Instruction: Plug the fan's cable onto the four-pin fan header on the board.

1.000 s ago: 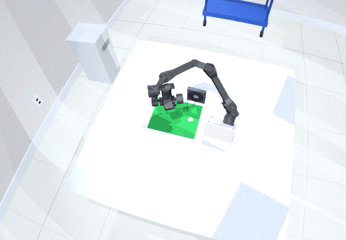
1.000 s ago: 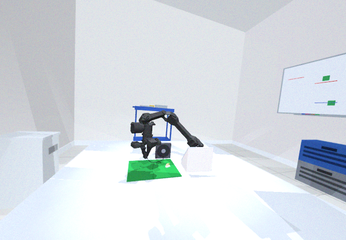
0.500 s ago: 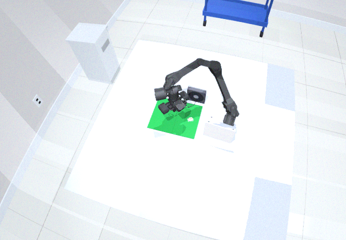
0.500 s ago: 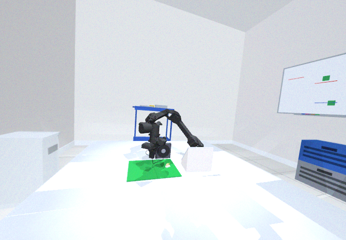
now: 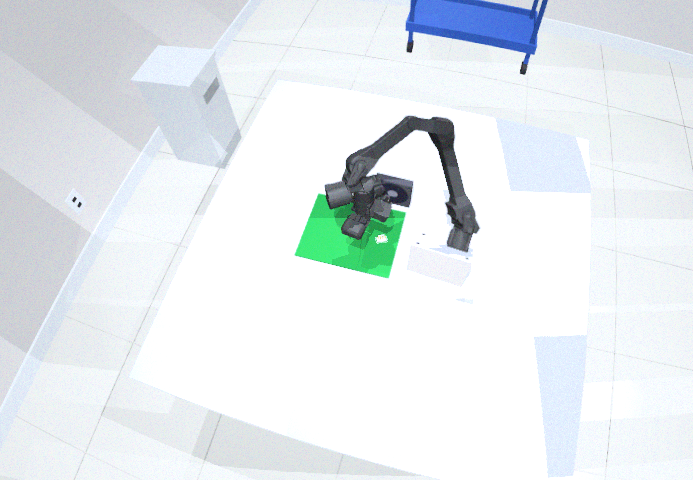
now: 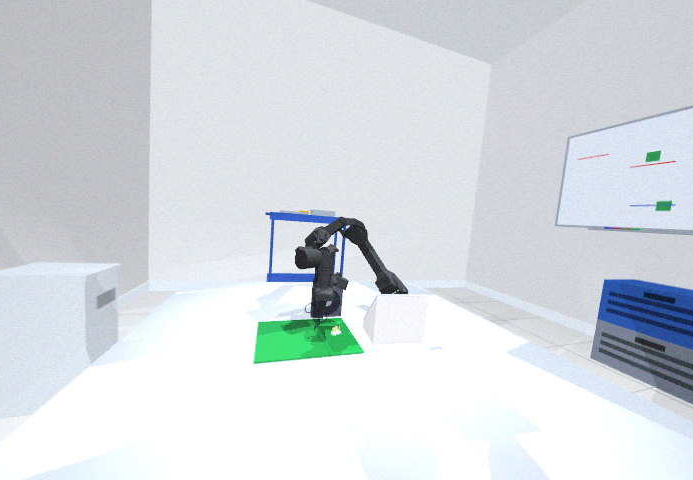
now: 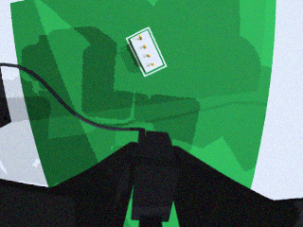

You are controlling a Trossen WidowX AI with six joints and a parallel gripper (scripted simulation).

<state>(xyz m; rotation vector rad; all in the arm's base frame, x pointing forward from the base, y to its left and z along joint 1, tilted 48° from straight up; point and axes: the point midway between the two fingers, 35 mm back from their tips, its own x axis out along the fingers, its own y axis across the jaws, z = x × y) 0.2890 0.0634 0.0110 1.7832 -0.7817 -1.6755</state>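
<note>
Now: gripper tip 60 mm past the white four-pin header, 10 mm to the left of it and 80 mm above it. The rest, counted from my gripper tip: black fan plug: 10 mm ahead, 10 mm above; black fan: 40 mm behind, 160 mm to the right, 20 mm below; green board: 40 mm ahead, 10 mm to the left, 90 mm below.
</note>
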